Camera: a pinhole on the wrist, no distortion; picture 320 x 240 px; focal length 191.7 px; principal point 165.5 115.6 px. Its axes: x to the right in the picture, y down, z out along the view. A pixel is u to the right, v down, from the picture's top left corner.
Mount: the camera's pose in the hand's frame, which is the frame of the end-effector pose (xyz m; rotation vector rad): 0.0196 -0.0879 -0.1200 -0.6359 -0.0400 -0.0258
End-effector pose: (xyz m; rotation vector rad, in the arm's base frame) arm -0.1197 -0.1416 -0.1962 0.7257 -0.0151 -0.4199
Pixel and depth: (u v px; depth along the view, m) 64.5 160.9 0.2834
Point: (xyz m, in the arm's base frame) -0.2035 -0.0387 -0.0445
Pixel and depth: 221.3 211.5 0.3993
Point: 0.1002 -0.0410 0.0522
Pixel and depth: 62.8 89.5 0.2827
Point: -0.2500 -0.1331 -0.0523
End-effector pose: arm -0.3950 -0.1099 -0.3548 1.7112 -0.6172 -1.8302
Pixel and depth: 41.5 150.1 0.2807
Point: -0.4461 -0.0900 -0.1435
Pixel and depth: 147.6 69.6 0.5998
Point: -0.8231 -0.2015 -0.1721
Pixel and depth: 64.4 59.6 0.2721
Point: -0.5282 -0.0337 -0.2358
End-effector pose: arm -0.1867 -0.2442 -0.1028 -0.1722 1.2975 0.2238
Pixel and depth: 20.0 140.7 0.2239
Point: -0.2120 -0.1776 0.0565
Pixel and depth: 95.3 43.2 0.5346
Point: 0.1367 -0.0848 0.1995
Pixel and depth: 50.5 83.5 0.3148
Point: -0.1025 -0.1603 0.1119
